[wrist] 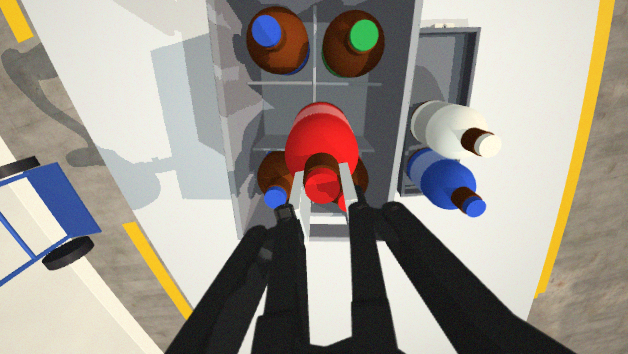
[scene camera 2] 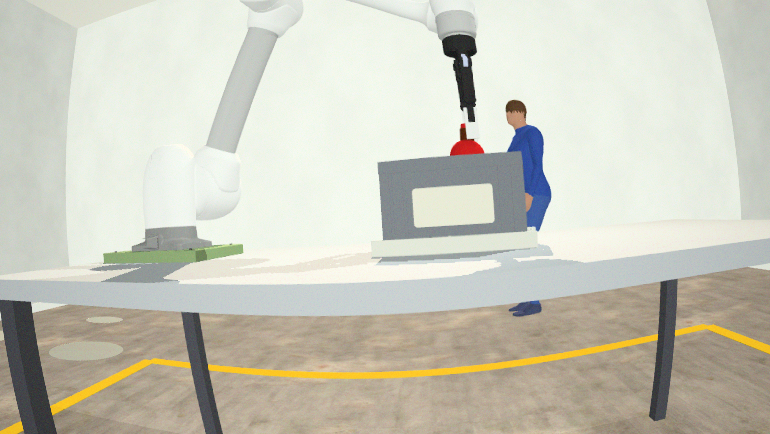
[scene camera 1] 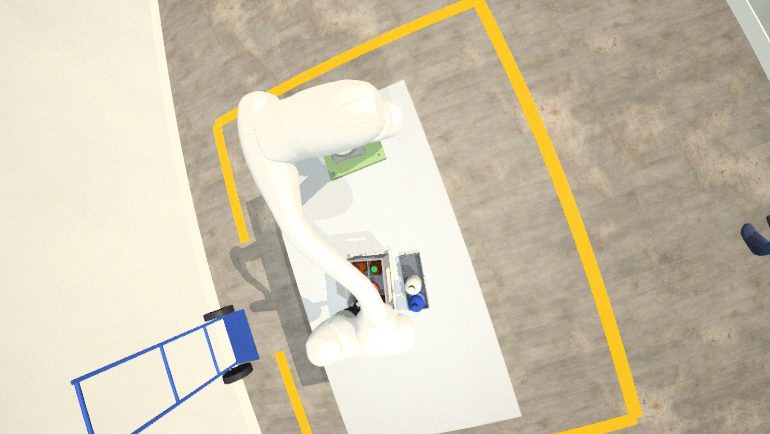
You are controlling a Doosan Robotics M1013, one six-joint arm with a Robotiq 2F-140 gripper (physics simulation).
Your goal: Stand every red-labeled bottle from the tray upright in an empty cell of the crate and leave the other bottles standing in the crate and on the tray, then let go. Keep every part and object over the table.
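Frame: origin at the arm's base, x ahead, y left, z up, level; millimetres.
Seen in the pictures: gripper, between the fingertips: (wrist: 324, 181) (scene camera 2: 472, 140); arm's base, origin of its link: (scene camera 2: 172, 248).
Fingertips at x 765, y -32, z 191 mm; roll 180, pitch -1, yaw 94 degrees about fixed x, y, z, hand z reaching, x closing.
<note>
Offsets run from my fingertips to a thing's top centre. "spot": to the spot under its first point. Level surfaces: height alone.
My gripper (scene camera 2: 470, 129) (wrist: 324, 181) is shut on the neck of a red-labeled bottle @[dx -15, dy +0, dz +34 mm] (scene camera 2: 466, 148) (wrist: 321, 137), roughly upright. Its shoulder shows above the grey crate @[dx -28, dy +62, dz -42 mm] (scene camera 2: 396, 207) (wrist: 392, 100) and its lower part is inside, over the middle row; which cell, I cannot tell. In the wrist view, a blue-capped bottle @[dx -133, dy -36, dz -54 mm] (wrist: 290, 52) and a green-capped bottle @[dx -117, dy +54, dz -54 mm] (wrist: 345, 57) stand in the far cells. Another blue-capped bottle @[dx +41, dy -63, dz -54 mm] (wrist: 271, 172) stands near left. A red-capped bottle @[dx +57, dy +25, dz -54 mm] (wrist: 362, 177), mostly hidden behind the held one, is near right. A white bottle @[dx +10, dy +191, dz -57 mm] (scene camera 1: 413, 283) (wrist: 450, 127) and a blue bottle @[dx +91, dy +186, dz -57 mm] (scene camera 1: 416, 302) (wrist: 447, 185) stand on the tray @[spot: dx -81, dy +191, dz -212 mm] (scene camera 1: 409, 264) (wrist: 442, 55).
The tray lies close beside the crate on the white table @[dz -217 mm] (scene camera 1: 458, 366) (scene camera 2: 301, 274). The arm's green base plate (scene camera 1: 358, 167) (scene camera 2: 221, 252) is at the table's other end. A blue cart (scene camera 1: 241, 335) is beyond the table edge, and a person in blue (scene camera 2: 533, 161) stands behind the table.
</note>
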